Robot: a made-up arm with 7 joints.
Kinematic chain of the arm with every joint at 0, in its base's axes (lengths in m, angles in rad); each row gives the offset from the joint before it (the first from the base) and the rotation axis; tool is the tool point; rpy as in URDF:
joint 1: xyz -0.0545 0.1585 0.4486 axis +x
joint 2: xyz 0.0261 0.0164 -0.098 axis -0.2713 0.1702 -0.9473
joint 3: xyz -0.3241 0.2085 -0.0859 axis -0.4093 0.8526 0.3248
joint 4: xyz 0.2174 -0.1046 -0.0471 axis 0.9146 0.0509 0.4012
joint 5: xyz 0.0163 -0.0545 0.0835 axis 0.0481 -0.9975 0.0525
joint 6: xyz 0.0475 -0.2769 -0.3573 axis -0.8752 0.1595 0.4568
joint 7: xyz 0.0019 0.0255 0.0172 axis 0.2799 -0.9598 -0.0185
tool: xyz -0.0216 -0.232 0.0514 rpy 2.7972 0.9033 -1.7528
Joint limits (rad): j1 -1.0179..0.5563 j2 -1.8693..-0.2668 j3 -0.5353..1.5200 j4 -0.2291..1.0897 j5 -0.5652..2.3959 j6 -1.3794..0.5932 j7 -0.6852..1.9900
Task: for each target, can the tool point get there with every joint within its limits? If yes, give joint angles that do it. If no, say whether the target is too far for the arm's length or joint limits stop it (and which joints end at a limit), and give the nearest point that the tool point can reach.
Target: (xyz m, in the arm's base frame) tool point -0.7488 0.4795 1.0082
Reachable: no: joint limits stop it (at a limit: joint 1, joint 2, joint 4, joint 5, joint 6, joint 7) | nearest point -0.4274 0.4859 0.7408 | short by 0.418 m
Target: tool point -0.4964 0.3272 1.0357
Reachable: no: joint limits stop it (at a limit: joint 1, joint 2, joint 4, joint 5, joint 7) | nearest point -0.3294 0.3587 0.8249 | short by 0.271 m
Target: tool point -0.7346 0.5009 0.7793
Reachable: no: joint limits stop it (at a limit: joint 1, joint 2, joint 4, joint 5, joint 6, joint 7) | nearest point -0.4724 0.5572 0.6784 | short by 0.287 m
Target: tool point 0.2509 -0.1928 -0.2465
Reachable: yes | joints -0.3113 -0.4218 1.0370 0.2705 1.0130 0.1169 1.4077
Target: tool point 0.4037 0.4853 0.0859
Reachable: yes | joints -0.5252 -1.1018 0.0324 0.9032 1.9334 -0.5235 1.5109
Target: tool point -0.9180 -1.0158 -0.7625
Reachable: no: too far | nearest point -0.5093 -0.5428 -0.2747 | short by 0.793 m
